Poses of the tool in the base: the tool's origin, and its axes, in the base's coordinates. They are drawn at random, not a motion.
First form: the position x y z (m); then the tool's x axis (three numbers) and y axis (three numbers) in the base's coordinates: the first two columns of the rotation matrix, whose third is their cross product.
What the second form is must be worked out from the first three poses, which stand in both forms.
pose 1, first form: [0.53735, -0.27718, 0.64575, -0.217, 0.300, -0.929, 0.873, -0.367, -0.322]
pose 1, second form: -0.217, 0.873, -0.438, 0.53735; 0.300, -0.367, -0.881, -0.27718; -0.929, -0.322, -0.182, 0.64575; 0, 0, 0, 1
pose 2, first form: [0.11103, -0.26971, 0.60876, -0.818, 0.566, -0.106, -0.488, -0.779, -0.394]
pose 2, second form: -0.818, -0.488, -0.306, 0.11103; 0.566, -0.779, -0.271, -0.26971; -0.106, -0.394, 0.913, 0.60876; 0, 0, 0, 1
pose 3, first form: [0.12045, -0.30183, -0.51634, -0.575, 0.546, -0.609, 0.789, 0.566, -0.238]
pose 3, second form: -0.575, 0.789, 0.215, 0.12045; 0.546, 0.566, -0.617, -0.30183; -0.609, -0.238, -0.756, -0.51634; 0, 0, 0, 1
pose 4, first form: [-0.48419, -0.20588, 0.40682, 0.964, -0.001, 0.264, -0.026, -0.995, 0.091]
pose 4, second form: 0.964, -0.026, 0.263, -0.48419; -0.001, -0.995, -0.095, -0.20588; 0.264, 0.091, -0.959, 0.40682; 0, 0, 0, 1
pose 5, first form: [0.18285, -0.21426, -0.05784, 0.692, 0.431, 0.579, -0.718, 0.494, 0.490]
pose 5, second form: 0.692, -0.718, -0.075, 0.18285; 0.431, 0.494, -0.755, -0.21426; 0.579, 0.490, 0.651, -0.05784; 0, 0, 0, 1
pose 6, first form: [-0.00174, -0.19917, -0.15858, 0.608, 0.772, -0.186, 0.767, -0.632, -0.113]
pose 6, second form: 0.608, 0.767, -0.205, -0.00174; 0.772, -0.632, -0.074, -0.19917; -0.186, -0.113, -0.976, -0.15858; 0, 0, 0, 1
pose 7, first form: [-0.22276, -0.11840, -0.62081, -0.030, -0.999, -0.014, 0.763, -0.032, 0.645]
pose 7, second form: -0.030, 0.763, -0.645, -0.22276; -0.999, -0.032, 0.009, -0.11840; -0.014, 0.645, 0.763, -0.62081; 0, 0, 0, 1
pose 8, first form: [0.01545, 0.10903, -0.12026, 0.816, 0.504, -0.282, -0.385, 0.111, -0.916]
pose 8, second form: 0.816, -0.385, -0.430, 0.01545; 0.504, 0.111, 0.856, 0.10903; -0.282, -0.916, 0.285, -0.12026; 0, 0, 0, 1
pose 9, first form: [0.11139, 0.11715, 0.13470, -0.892, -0.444, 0.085, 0.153, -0.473, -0.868]
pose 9, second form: -0.892, 0.153, 0.426, 0.11139; -0.444, -0.473, -0.761, 0.11715; 0.085, -0.868, 0.490, 0.13470; 0, 0, 0, 1
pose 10, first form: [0.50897, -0.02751, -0.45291, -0.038, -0.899, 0.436, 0.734, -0.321, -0.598]
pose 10, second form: -0.038, 0.734, 0.678, 0.50897; -0.899, -0.321, 0.297, -0.02751; 0.436, -0.598, 0.672, -0.45291; 0, 0, 0, 1
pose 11, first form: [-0.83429, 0.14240, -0.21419, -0.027, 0.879, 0.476, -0.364, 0.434, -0.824]
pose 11, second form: -0.027, -0.364, -0.931, -0.83429; 0.879, 0.434, -0.196, 0.14240; 0.476, -0.824, 0.308, -0.21419; 0, 0, 0, 1
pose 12, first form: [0.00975, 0.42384, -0.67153, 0.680, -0.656, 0.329, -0.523, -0.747, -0.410]
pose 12, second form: 0.680, -0.523, 0.515, 0.00975; -0.656, -0.747, 0.107, 0.42384; 0.329, -0.410, -0.851, -0.67153; 0, 0, 0, 1
